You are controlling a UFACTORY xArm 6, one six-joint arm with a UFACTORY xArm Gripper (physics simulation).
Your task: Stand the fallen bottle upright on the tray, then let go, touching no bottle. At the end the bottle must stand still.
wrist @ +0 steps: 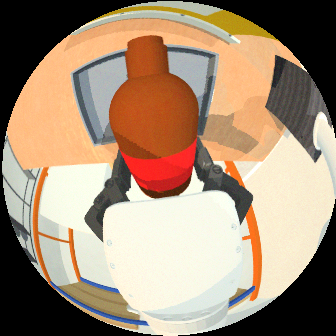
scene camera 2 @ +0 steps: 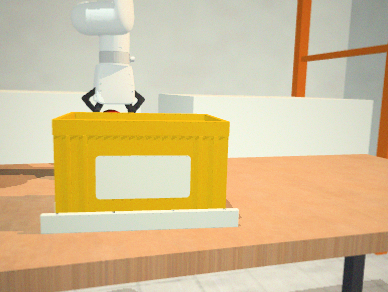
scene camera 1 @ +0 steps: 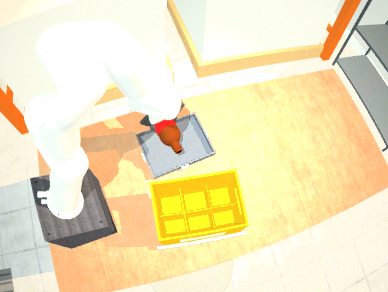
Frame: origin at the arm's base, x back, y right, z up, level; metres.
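Seen in the pictures: gripper, fingertip midpoint: (scene camera 1: 163,124); arm's base, link origin: (scene camera 1: 65,200).
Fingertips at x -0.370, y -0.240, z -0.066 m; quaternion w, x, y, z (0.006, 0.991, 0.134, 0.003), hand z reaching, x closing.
Pixels of each thing's middle, then the offset from my fingertips to it. "spot": a spot on its surface instead.
- brown bottle with a red band, body centre: (wrist: 154,119) (scene camera 2: 119,128) (scene camera 1: 168,133) dx -0.012, dy +0.041, dz +0.006 m
- grey tray, body centre: (wrist: 140,92) (scene camera 1: 174,144) dx -0.032, dy +0.035, dz -0.106 m
- yellow crate, body centre: (scene camera 2: 142,163) (scene camera 1: 197,210) dx -0.052, dy +0.322, dz -0.031 m
- white strip, surface spot: (scene camera 2: 140,221) spot: dx -0.042, dy +0.426, dz -0.103 m
The brown bottle with a red band (scene camera 1: 170,134) (scene camera 2: 111,111) (wrist: 154,115) is tilted, its neck towards the yellow crate and its base end close to the gripper's palm. My gripper (scene camera 1: 165,124) (wrist: 159,149) is shut on the bottle at the red band, one dark finger on each side. The grey tray (scene camera 1: 204,133) (wrist: 100,85) lies under and around the bottle as seen from above. In scene camera 2 the crate hides the tray, the fingertips and most of the bottle, so its height over the tray floor is hard to tell.
A yellow crate (scene camera 1: 242,200) (scene camera 2: 75,175) (wrist: 250,24) with six compartments stands beside the tray, on scene camera 1's near side. A white strip (scene camera 2: 140,221) runs along the crate's foot. The dark block under the arm's base (scene camera 1: 102,210) (wrist: 295,95) stands at the left in scene camera 1.
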